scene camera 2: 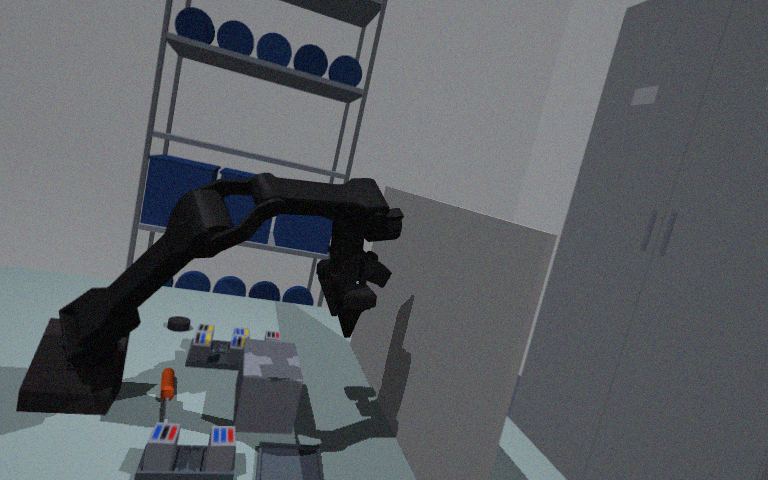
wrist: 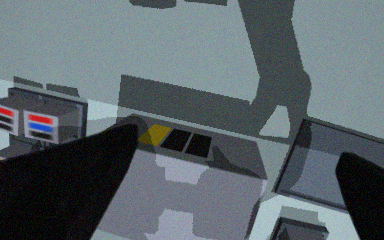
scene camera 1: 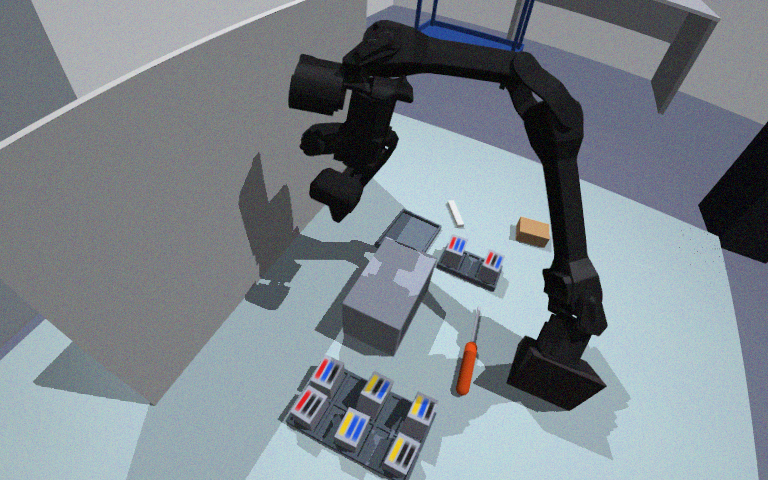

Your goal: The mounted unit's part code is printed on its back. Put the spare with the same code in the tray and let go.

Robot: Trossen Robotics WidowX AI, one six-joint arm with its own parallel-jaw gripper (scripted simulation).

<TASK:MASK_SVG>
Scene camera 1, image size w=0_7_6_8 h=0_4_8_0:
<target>gripper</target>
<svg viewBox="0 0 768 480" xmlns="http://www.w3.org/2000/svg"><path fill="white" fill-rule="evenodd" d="M392 126L389 125L388 129L382 132L367 132L353 126L347 118L344 123L313 124L302 134L300 148L307 156L313 157L334 153L334 159L343 161L343 164L346 166L342 173L330 167L324 169L310 184L310 197L329 207L333 221L339 223L354 210L361 199L360 197L365 185L392 155L399 141L399 137L392 130Z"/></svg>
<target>brown box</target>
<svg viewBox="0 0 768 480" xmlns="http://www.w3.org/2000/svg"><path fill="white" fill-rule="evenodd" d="M520 217L516 224L515 240L545 248L550 240L549 224Z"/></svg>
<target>orange screwdriver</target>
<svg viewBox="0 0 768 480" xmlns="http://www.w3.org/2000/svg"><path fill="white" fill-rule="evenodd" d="M481 307L477 308L471 342L466 344L456 386L457 393L460 396L468 394L477 354L477 345L474 343L474 337L477 332Z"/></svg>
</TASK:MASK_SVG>
